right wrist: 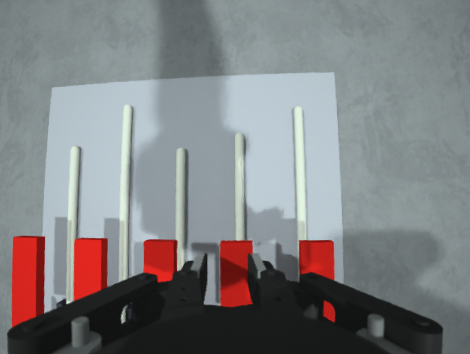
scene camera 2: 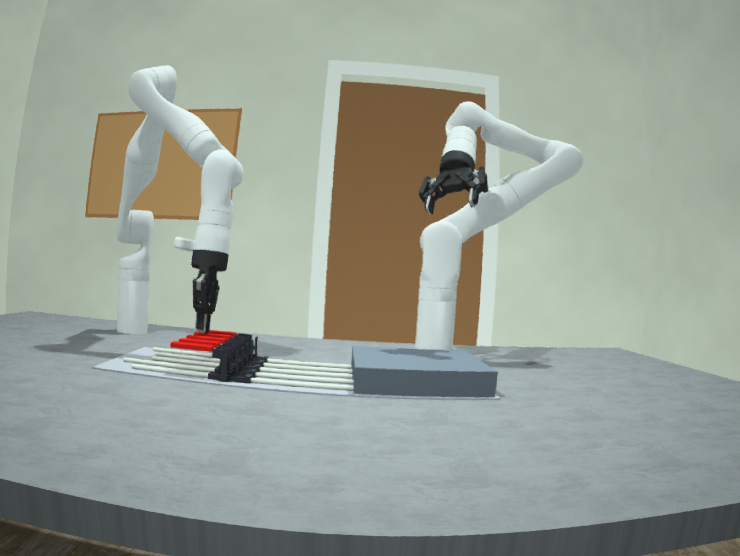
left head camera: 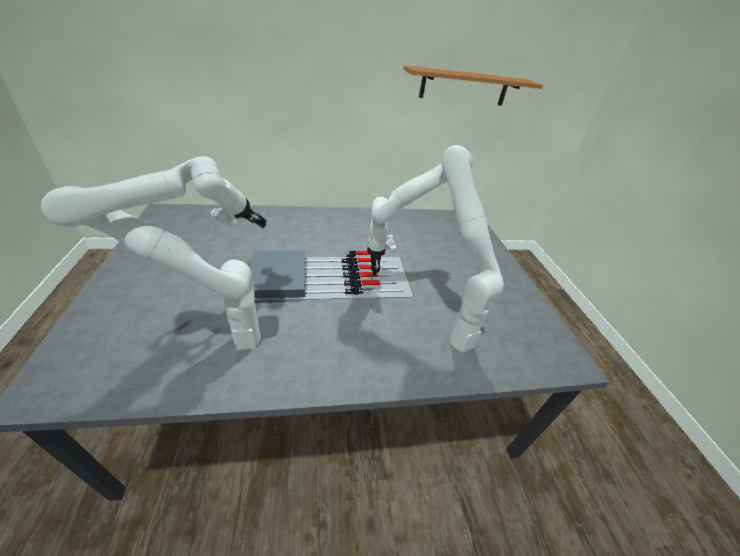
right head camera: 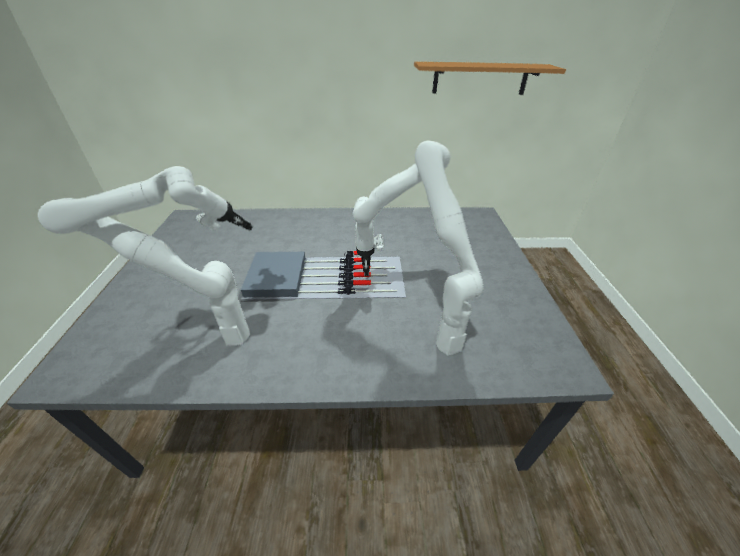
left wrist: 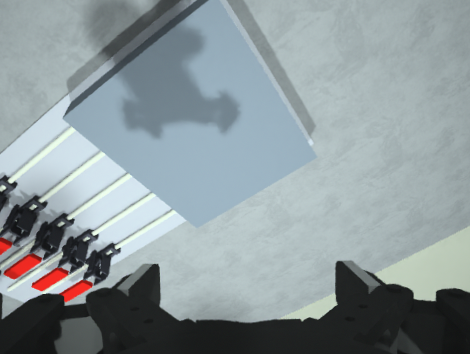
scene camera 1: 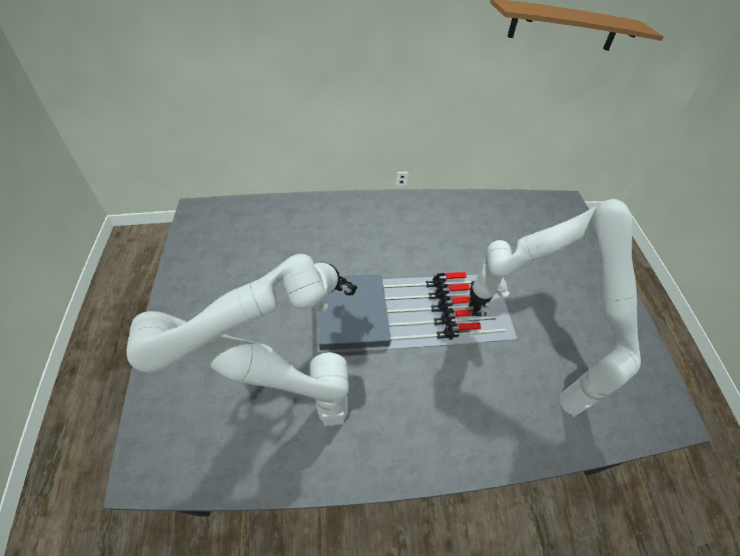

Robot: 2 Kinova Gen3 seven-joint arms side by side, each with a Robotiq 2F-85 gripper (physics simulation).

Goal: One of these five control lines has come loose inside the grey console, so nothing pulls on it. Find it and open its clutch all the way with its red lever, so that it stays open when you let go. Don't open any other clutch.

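Pixels of known places: left gripper, fingertip midpoint: (scene camera 2: 450, 208) (left head camera: 253, 220) (right head camera: 242, 223) (left wrist: 247, 282); right gripper, fingertip midpoint: (right wrist: 227, 268) (scene camera 2: 202, 332) (left head camera: 373, 272) (right head camera: 366, 272) (scene camera 1: 471, 310); left arm's base, origin of the base link: (left head camera: 247, 338) (right head camera: 237, 335) (scene camera 1: 332, 410); right arm's base, origin of the base link: (scene camera 2: 132, 331) (left head camera: 460, 341) (right head camera: 448, 344) (scene camera 1: 571, 401).
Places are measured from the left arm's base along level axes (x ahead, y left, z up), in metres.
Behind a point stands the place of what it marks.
Note:
The grey console (left head camera: 293, 263) @(x 0.379, y -0.168, z 0.047 m) (scene camera 1: 373, 289) @(x 0.411, y -0.184, z 0.047 m) (scene camera 2: 424, 382) @(x 0.481, y -0.111, z 0.027 m) (left wrist: 200, 170) @(x 0.382, y -0.137, z 0.047 m) sits at one end of the pale base plate (left head camera: 402, 288) @(x 0.227, y -0.644, z 0.003 m) (right wrist: 320, 100) @(x 0.187, y -0.650, z 0.003 m). Five white lines run from it through black clutches (scene camera 1: 448, 333) (scene camera 2: 236, 361), each with a red lever lying low. My right gripper (left head camera: 375, 272) @(x 0.276, y -0.515, z 0.061 m) (scene camera 1: 480, 312) @(x 0.276, y -0.515, z 0.061 m) (scene camera 2: 203, 330) @(x 0.276, y -0.515, z 0.061 m) (right wrist: 227, 268) @(x 0.276, y -0.515, z 0.061 m) points down, partly open. In the right wrist view the fourth red lever from the left (right wrist: 236, 272) @(x 0.271, y -0.511, z 0.059 m) shows between its fingers, close to the right-hand finger, with a gap on the other side. My left gripper (scene camera 1: 348, 288) (scene camera 2: 452, 208) @(x 0.263, y -0.039, z 0.335 m) (left wrist: 247, 282) @(x 0.263, y -0.039, z 0.335 m) is open, high above the console. The console's inside is hidden.
Neighbouring red levers (right wrist: 160, 260) @(x 0.324, y -0.521, z 0.059 m) (right wrist: 316, 257) @(x 0.216, y -0.519, z 0.059 m) stand close on both sides of the right gripper. The white line ends (right wrist: 298, 112) @(x 0.210, y -0.637, z 0.011 m) (right wrist: 127, 110) @(x 0.373, y -0.652, z 0.011 m) reach different distances along the plate. All this stands on the grey table (scene camera 1: 394, 454) @(x -0.158, y -0.169, z 0.000 m). A wooden shelf (left head camera: 472, 76) hangs on the back wall.

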